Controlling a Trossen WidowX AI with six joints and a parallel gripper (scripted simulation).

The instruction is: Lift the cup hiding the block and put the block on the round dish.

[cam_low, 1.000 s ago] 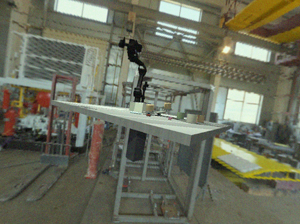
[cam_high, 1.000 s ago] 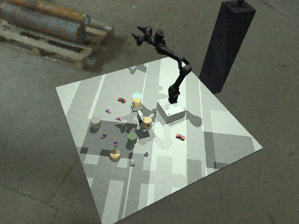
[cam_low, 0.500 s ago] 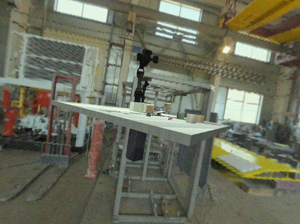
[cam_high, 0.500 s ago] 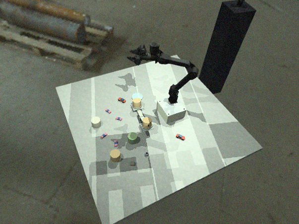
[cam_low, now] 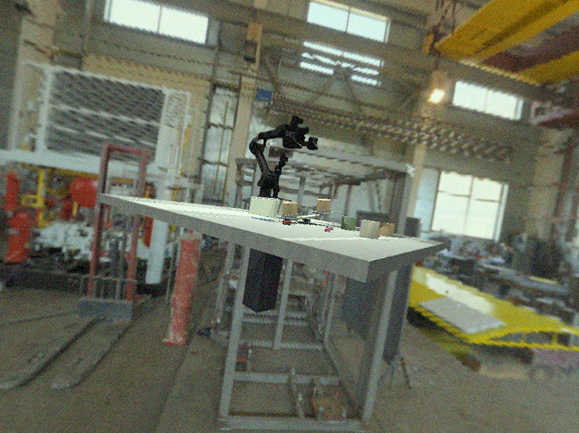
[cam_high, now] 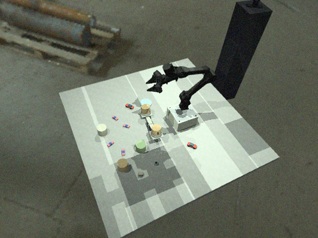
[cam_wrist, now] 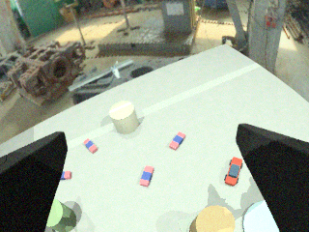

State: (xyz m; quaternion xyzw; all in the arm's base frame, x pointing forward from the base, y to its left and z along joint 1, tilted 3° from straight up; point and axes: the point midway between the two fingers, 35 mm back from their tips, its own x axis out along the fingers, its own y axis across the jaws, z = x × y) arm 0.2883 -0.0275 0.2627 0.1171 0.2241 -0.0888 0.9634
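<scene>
The grey block is 32 cm below my gripper tip, 5 cm to the right of it and 2 cm behind it. The rest, counted from my gripper tip: green cup 32 cm below, 24 cm to the left, 12 cm ahead; pale blue round dish 36 cm below, 18 cm to the right, 5 cm behind; balance 32 cm below, 8 cm to the left, 2 cm behind.
</scene>
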